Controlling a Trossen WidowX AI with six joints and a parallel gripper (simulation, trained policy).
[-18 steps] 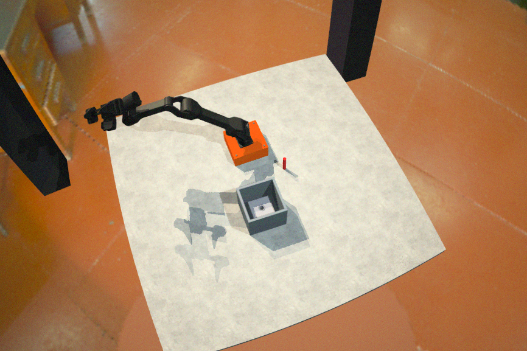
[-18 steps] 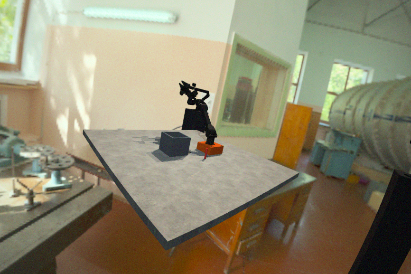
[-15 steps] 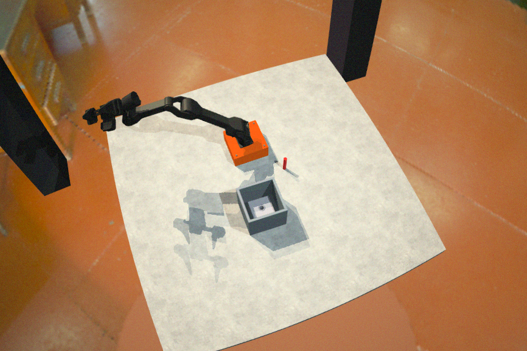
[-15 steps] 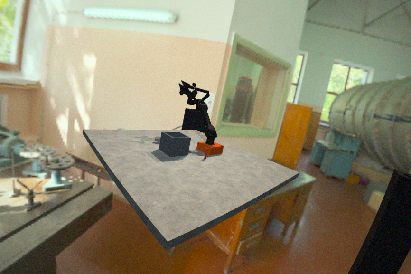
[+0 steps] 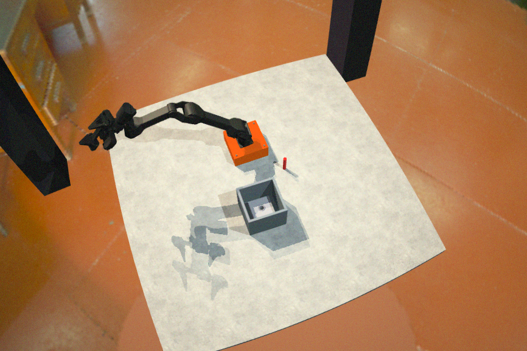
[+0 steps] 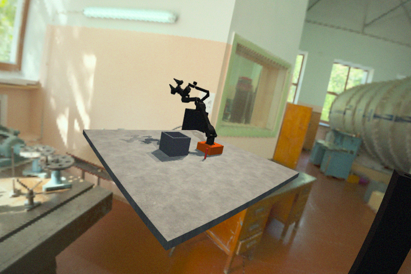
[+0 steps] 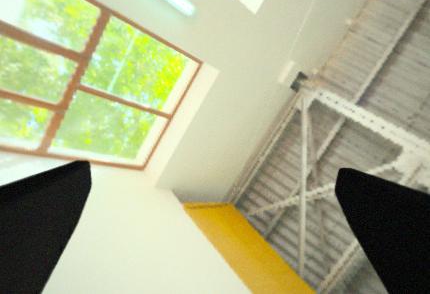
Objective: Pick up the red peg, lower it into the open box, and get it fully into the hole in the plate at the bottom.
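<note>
The red peg is 12 cm ahead of my gripper tip, 75 cm to the left of it and 49 cm below it. The rest, counted from my gripper tip: light plate (29 cm ahead, 57 cm to the left, 48 cm below).
</note>
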